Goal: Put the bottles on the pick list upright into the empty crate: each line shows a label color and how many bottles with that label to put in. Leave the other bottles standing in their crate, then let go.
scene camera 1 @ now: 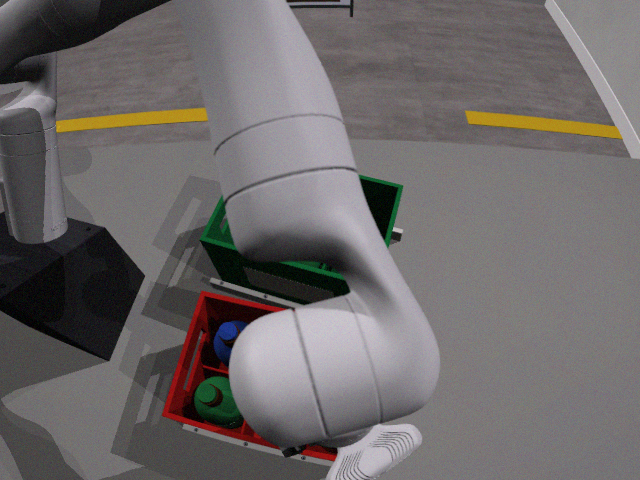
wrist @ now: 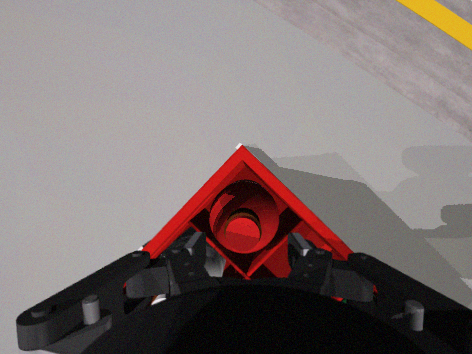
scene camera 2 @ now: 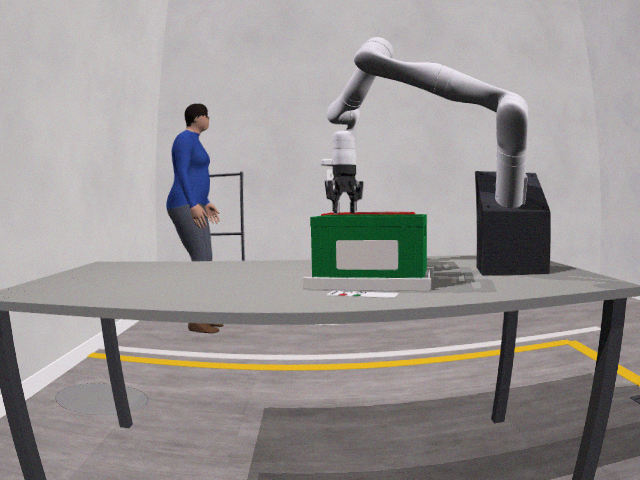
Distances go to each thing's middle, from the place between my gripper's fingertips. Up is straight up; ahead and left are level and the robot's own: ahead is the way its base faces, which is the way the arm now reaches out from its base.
Now: hand 9 cm above the red bottle [wrist: 244, 217] and 1 cm short of it. From my hand the other things lie so: blue bottle [scene camera 1: 228, 332] (16 cm behind, 11 cm to the left, 9 cm below).
